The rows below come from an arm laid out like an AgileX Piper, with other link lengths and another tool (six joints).
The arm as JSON. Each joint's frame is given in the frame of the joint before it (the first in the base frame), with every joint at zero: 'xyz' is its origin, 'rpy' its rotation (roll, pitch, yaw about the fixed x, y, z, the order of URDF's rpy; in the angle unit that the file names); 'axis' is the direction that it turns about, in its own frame. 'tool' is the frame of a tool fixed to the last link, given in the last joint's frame.
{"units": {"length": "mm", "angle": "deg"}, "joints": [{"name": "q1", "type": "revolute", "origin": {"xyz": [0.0, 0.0, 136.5], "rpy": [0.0, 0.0, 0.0]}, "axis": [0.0, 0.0, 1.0]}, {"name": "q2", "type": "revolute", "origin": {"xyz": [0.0, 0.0, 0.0], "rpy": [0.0, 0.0, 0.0]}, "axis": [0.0, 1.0, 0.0]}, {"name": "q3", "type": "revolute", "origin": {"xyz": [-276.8, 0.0, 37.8], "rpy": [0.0, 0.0, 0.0]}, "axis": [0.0, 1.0, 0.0]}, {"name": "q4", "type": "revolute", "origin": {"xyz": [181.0, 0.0, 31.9], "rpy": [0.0, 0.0, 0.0]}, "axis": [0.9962, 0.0, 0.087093]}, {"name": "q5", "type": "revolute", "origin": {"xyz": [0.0, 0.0, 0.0], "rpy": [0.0, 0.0, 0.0]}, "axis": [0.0, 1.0, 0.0]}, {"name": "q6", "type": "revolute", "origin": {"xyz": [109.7, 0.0, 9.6], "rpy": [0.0, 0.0, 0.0]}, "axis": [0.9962, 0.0, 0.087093]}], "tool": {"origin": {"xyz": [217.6, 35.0, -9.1], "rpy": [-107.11, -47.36, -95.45]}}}
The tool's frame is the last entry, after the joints.
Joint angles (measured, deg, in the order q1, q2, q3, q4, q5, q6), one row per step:
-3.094 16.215 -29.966 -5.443 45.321 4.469
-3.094 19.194 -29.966 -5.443 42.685 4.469
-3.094 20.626 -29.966 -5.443 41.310 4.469
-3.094 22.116 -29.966 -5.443 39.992 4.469
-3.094 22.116 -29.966 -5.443 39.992 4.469
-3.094 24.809 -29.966 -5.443 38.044 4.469
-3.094 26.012 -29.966 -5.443 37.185 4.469
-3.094 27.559 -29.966 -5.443 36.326 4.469
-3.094 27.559 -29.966 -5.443 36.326 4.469
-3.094 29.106 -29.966 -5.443 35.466 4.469
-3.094 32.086 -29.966 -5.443 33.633 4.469
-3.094 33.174 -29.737 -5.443 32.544 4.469
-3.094 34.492 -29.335 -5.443 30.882 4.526
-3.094 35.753 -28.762 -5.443 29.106 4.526
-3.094 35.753 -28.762 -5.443 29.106 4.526
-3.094 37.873 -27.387 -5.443 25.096 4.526
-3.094 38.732 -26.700 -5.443 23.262 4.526
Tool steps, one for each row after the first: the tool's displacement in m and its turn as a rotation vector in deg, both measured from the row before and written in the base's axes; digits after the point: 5 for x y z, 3 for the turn. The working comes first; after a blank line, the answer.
Tool pose at each row, in the base's axes (x y z in m, rotation vector in deg; the steps are taken from these numbers as rounded here):
0.19458 0.00274 0.15342 140.766 -79.931 74.689
0.20336 0.00321 0.15594 141.083 -79.548 74.250
0.20798 0.00347 0.15749 141.212 -79.371 74.194
0.21249 0.00374 0.15842 141.376 -79.185 73.972
0.21249 0.00374 0.15842 141.376 -79.185 73.972
0.21943 0.00413 0.15770 141.786 -78.832 72.938
0.22252 0.00431 0.15719 141.972 -78.675 72.459
0.22574 0.00448 0.15525 142.267 -78.461 71.488
0.22574 0.00448 0.15525 142.267 -78.461 71.488
0.22896 0.00466 0.15320 142.557 -78.246 70.517
0.23571 0.00507 0.14972 143.069 -77.845 68.900
0.23889 0.00537 0.14848 143.236 -77.688 68.587
0.24349 0.00588 0.14752 143.411 -77.581 68.508
0.24783 0.00644 0.14585 143.597 -77.389 68.443
0.24783 0.00644 0.14585 143.597 -77.389 68.443
0.25695 0.00780 0.14433 143.836 -77.084 69.219
0.26076 0.00846 0.14359 143.934 -76.960 69.647

0.00878 0.00047 0.00252 -0.055 0.358 0.238
0.00462 0.00026 0.00155 -0.030 0.065 0.127
0.00451 0.00027 0.00093 -0.020 0.179 0.121
0.00000 0.00000 0.00000 0.000 0.000 0.000
0.00694 0.00039 -0.00072 0.004 0.755 0.181
0.00309 0.00018 -0.00051 0.005 0.348 0.081
0.00322 0.00017 -0.00194 0.026 0.691 0.081
0.00000 0.00000 0.00000 0.000 0.000 0.000
0.00322 0.00018 -0.00205 0.027 0.691 0.081
0.00675 0.00041 -0.00348 0.050 1.154 0.173
0.00318 0.00030 -0.00124 0.008 0.233 0.103
0.00460 0.00051 -0.00096 0.050 0.060 0.129
0.00434 0.00056 -0.00167 0.007 0.066 0.168
0.00000 0.00000 0.00000 0.000 0.000 0.000
0.00912 0.00136 -0.00152 -0.002 -0.498 0.379
0.00381 0.00066 -0.00074 0.004 -0.280 0.173

